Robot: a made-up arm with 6 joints.
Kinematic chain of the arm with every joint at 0, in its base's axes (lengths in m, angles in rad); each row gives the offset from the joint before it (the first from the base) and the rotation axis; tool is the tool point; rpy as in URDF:
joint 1: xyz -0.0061 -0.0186 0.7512 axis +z
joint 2: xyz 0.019 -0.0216 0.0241 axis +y
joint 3: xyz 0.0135 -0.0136 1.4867 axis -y
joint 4: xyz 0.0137 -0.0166 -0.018 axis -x
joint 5: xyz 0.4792 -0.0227 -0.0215 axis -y
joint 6: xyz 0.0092 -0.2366 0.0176 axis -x
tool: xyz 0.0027 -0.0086 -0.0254 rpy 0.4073 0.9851 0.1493
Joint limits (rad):
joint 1: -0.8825..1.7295
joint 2: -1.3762..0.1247
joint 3: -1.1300..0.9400
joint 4: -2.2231..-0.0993
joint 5: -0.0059..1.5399
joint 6: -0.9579..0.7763
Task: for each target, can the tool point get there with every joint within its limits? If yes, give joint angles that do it. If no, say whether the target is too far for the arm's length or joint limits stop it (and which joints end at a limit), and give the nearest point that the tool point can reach.
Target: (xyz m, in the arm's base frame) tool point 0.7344 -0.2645 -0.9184
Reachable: no: joint limits stop it (at a limit: joint 1, joint 2, joint 3, joint 5, joint 6) | nearest point 0.2626 -0.8635 0.9176 | short by 1.988 m
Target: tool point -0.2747 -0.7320 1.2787
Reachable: yes | joints 1.1960 -1.1491 -0.8342 -1.6571 0.7837 0.1939
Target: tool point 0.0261 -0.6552 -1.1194
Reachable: no: joint limits stop it (at a limit: joint 2, joint 3, joint 5, joint 6) | nearest point 0.0390 -0.9094 0.9026 | short by 2.038 m
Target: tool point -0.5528 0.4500 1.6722
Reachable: yes | joints -0.6620 -1.0515 -0.3262 -1.8487 0.7758 -0.7536
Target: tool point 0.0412 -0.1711 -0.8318
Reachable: no: joint limits stop it (at a limit: joint 1, joint 2, joint 3, joint 5, joint 6) | nearest point 0.1793 -0.8739 0.9065 | short by 1.880 m
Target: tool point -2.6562 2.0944 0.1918
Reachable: no: too far | nearest point -1.3850 1.0809 1.4758 | short by 2.072 m
